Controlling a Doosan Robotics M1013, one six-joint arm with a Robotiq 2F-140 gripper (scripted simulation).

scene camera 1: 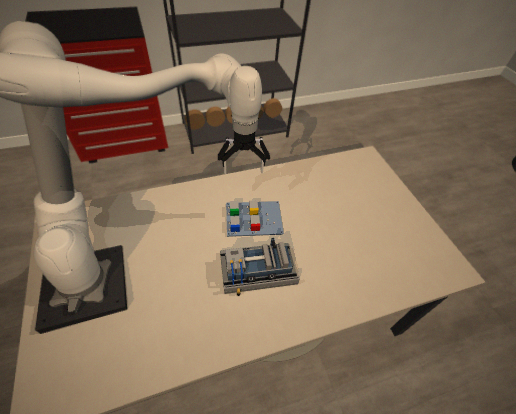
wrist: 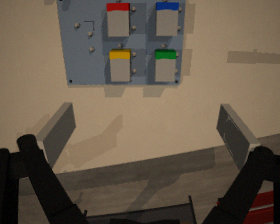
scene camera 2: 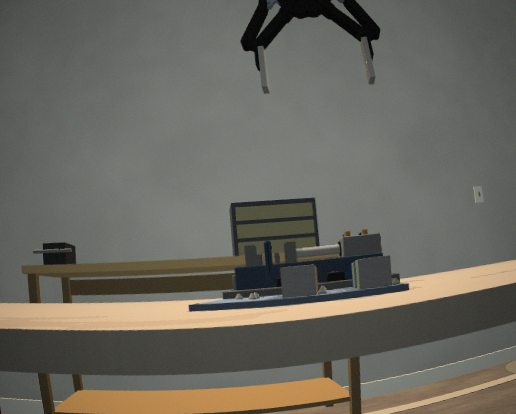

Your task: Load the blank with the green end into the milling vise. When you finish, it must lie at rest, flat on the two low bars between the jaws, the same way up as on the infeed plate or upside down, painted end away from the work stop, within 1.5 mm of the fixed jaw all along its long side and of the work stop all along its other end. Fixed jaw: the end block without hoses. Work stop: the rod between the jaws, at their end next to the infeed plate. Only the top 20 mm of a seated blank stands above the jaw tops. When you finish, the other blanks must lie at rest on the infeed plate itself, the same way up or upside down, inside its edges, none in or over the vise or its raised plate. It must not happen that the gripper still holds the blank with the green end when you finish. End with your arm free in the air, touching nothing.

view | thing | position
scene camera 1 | my gripper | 243,171
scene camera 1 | milling vise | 258,266
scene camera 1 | plate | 272,208
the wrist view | my gripper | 146,115
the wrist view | blue-ended blank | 166,25
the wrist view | red-ended blank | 118,25
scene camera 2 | my gripper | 319,84
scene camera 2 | yellow-ended blank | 296,281
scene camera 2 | milling vise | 344,263
